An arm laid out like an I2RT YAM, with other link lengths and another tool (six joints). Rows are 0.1 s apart.
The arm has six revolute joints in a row. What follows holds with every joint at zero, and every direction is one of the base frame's. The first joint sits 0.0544 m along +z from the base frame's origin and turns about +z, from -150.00 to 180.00 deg. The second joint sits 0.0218 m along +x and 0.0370 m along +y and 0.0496 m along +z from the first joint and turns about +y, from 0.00 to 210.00 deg. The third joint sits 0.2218 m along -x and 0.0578 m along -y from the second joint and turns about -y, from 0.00 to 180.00 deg. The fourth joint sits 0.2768 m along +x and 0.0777 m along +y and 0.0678 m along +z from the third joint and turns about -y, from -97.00 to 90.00 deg. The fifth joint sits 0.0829 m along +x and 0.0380 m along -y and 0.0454 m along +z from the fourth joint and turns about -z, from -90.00 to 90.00 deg. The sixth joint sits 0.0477 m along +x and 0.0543 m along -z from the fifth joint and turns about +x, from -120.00 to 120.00 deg. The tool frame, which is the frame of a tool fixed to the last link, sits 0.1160 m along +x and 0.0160 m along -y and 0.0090 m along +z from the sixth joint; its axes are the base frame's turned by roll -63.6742, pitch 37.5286 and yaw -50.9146 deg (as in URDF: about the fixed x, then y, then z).
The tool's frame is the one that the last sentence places.
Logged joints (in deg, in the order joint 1, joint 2, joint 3, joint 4, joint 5, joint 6), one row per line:
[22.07 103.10 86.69 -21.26 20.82 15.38]
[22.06 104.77 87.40 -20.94 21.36 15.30]
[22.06 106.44 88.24 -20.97 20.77 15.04]
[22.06 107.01 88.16 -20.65 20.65 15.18]
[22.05 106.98 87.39 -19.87 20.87 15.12]
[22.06 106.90 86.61 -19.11 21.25 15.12]
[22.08 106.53 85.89 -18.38 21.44 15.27]
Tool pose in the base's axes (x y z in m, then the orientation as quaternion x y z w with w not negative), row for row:
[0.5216 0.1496 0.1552 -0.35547 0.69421 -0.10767 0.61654]
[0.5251 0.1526 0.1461 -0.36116 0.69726 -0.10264 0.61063]
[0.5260 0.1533 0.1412 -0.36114 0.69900 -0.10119 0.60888]
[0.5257 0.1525 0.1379 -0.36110 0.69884 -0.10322 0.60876]
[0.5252 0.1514 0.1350 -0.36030 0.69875 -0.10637 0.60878]
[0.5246 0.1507 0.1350 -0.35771 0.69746 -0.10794 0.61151]
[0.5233 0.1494 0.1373 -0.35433 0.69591 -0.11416 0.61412]
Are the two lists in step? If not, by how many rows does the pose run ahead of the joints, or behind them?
The pose runs 1 row ahead of the joints: the pose in row i belongs to the joints in row i + 1.
